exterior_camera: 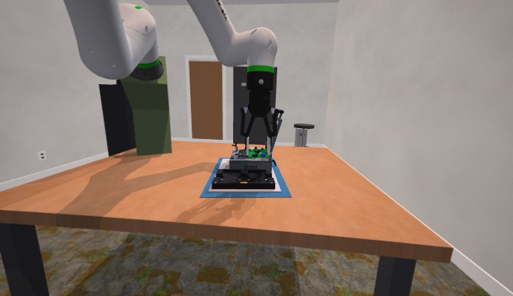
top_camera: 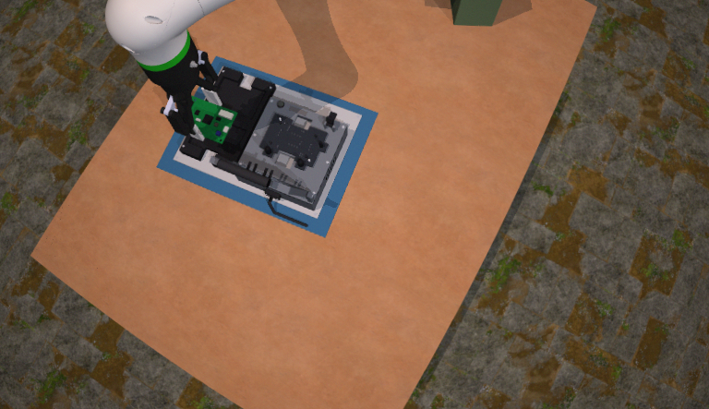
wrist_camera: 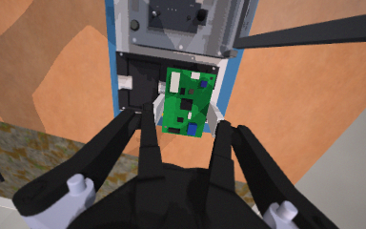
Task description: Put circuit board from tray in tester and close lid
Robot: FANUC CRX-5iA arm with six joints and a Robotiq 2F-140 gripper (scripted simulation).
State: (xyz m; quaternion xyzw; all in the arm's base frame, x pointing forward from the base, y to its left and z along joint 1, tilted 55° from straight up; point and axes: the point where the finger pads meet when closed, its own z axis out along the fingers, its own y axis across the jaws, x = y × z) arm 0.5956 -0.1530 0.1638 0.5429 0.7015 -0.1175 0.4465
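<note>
Right now the pin plate is 18 cm to the left of my hand, 7 cm below it and 4 cm behind it. The rest, counted from my hand: green circuit board 2 cm below; then lid 17 cm to the left, 8 cm ahead, 4 cm above; then latch hook 23 cm to the left, 11 cm behind, 5 cm below.
</note>
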